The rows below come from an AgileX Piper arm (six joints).
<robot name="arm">
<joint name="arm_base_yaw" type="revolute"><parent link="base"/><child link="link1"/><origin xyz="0 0 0.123" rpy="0 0 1.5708"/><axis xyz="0 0 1"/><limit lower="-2.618" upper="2.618"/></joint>
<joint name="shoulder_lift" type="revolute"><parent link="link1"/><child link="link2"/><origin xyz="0 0 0" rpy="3.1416 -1.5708 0"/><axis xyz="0 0 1"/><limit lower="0" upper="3.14"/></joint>
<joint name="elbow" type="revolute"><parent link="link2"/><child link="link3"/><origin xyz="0.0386 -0.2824 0"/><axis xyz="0 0 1"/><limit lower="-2.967" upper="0"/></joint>
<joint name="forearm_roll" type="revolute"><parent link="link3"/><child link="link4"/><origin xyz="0.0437 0.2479 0" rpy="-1.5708 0 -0.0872"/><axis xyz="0 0 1"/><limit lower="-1.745" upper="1.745"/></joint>
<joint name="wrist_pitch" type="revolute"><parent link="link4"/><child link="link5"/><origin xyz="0 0 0" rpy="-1.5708 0 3.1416"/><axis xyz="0 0 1"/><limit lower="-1.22" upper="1.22"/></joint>
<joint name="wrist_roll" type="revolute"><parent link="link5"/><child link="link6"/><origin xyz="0 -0.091 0" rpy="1.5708 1.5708 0"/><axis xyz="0 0 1"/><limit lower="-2.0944" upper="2.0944"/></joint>
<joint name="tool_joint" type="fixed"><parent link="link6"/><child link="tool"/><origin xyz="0 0 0" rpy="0 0 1.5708"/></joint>
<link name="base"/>
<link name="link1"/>
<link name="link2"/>
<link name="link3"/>
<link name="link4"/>
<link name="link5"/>
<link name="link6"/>
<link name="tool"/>
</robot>
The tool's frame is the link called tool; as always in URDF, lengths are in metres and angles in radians.
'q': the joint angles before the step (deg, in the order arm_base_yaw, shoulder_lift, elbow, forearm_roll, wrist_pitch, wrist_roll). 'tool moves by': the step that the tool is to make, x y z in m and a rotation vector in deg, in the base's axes. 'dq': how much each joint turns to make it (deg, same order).
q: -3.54 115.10 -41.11 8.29 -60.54 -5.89
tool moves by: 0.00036 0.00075 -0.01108 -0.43 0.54 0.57
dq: 0.00 2.24 0.00 -0.69 -1.74 0.00
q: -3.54 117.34 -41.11 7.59 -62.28 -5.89
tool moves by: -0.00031 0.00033 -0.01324 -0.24 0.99 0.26
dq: 0.00 2.54 0.00 -0.34 -1.58 0.00
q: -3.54 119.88 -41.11 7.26 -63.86 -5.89
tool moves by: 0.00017 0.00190 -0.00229 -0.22 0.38 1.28
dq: 0.00 0.38 0.00 -1.36 0.00 0.14
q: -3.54 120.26 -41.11 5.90 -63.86 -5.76
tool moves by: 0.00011 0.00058 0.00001 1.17 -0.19 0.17
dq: 0.00 0.00 0.00 -0.43 0.00 1.32
